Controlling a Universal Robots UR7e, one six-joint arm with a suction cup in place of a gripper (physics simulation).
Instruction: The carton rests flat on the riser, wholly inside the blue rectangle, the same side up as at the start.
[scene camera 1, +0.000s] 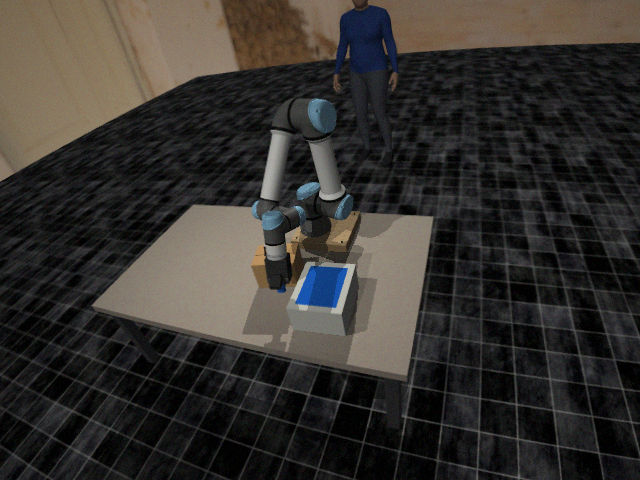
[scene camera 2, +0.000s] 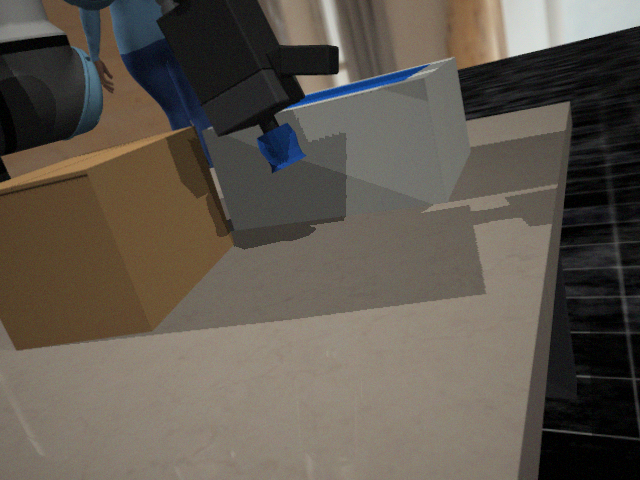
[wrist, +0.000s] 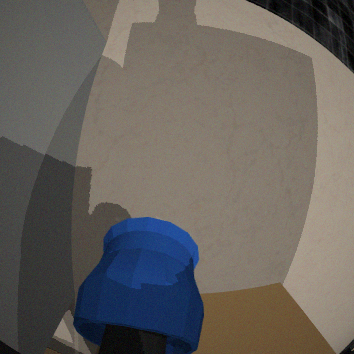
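Where they show: hand at its tool point: (scene camera 1: 281, 290) (scene camera 2: 289, 164) (wrist: 149, 256); arm's base at its link origin: (scene camera 1: 316, 227).
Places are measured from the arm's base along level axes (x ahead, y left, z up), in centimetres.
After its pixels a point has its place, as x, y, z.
The orange-brown carton (scene camera 1: 261, 274) {36.1, -17.5, 3.5} (scene camera 2: 170, 222) {35.9, -13.0, 2.0} (wrist: 265, 315) {36.0, -16.6, 0.0} stands upright on the table, left of the riser in scene camera 1. My suction gripper (scene camera 1: 281, 289) (scene camera 2: 282, 148) (wrist: 150, 235), a blue cup, points down beside the carton, on the side towards the table's front edge. In scene camera 2 the cup is apart from the carton, lower than its top, in front of the riser's side. Nothing hangs from the cup. The pale grey riser (scene camera 1: 317, 320) {59.7, 9.6, 3.0} (scene camera 2: 385, 155) {53.3, -0.4, 1.4} (wrist: 40, 95) {51.9, -0.2, 1.6} bears the blue rectangle (scene camera 1: 323, 286) {47.8, 11.0, 7.8} (scene camera 2: 361, 86) {50.9, 8.2, 7.8} on its top. The carton's far sides are hidden.
The table (scene camera 1: 196, 289) {36.8, -51.0, -4.2} (scene camera 2: 310, 403) {51.9, -30.5, -4.2} carries the wooden base board (scene camera 1: 353, 232) {2.2, 18.1, -2.4} of the arm behind the carton and riser. The table's front edge lies beyond the riser. A person (scene camera 1: 368, 46) stands on the floor behind the table. Shadows fall around the riser and carton.
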